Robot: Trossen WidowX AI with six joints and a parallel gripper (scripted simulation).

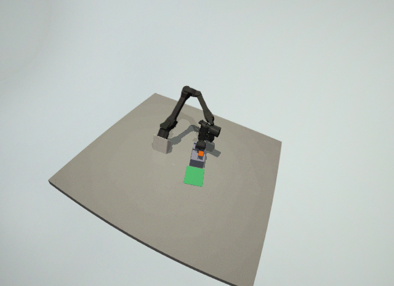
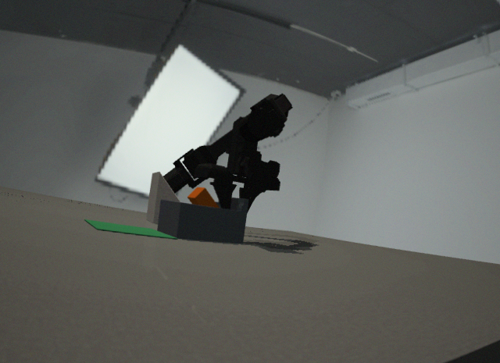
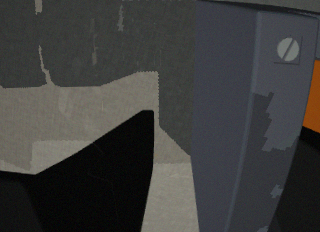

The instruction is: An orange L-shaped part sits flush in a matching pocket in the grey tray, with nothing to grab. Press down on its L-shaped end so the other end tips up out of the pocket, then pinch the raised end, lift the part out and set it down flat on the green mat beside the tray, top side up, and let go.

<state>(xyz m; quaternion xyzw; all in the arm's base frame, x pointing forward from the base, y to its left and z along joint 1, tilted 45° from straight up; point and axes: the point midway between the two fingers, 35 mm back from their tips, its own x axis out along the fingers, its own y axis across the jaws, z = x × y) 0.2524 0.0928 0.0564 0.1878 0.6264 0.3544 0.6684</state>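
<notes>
Right now the orange L-shaped part is 5 cm to the right of my gripper tip and 1 cm ahead of it. Round my gripper tip: green mat (22 cm to the right, 6 cm below, 5 cm ahead).
</notes>
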